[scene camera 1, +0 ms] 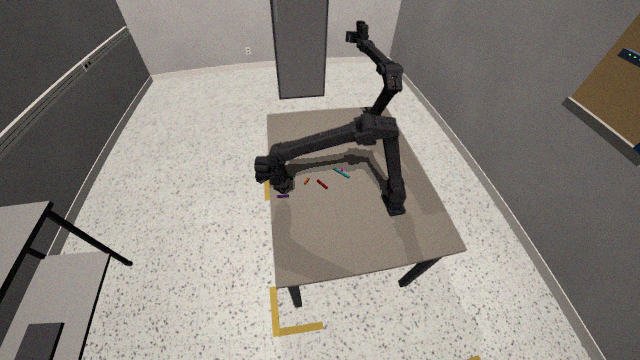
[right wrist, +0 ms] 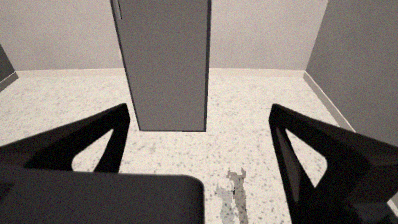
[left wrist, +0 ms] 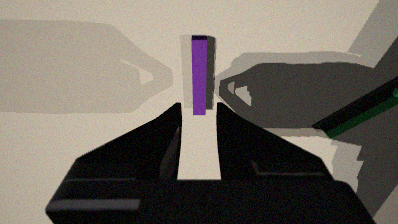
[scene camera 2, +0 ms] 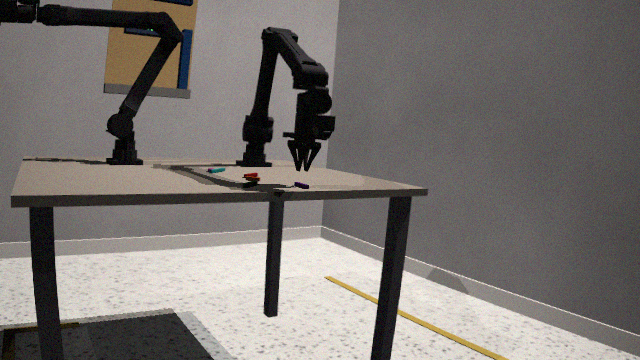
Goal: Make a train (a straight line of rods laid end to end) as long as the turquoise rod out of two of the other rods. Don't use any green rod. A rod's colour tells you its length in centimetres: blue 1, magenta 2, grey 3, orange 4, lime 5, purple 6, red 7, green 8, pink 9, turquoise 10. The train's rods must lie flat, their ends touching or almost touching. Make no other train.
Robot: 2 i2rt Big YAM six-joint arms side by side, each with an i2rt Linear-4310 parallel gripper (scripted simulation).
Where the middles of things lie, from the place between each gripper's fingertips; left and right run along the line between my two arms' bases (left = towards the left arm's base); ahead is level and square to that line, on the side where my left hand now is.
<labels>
Now: left hand [scene camera 2: 302, 171] 5 cm above the purple rod [left wrist: 198, 42].
My right gripper is now 920 mm to the right of the purple rod, 530 mm short of it and 460 mm above it.
</labels>
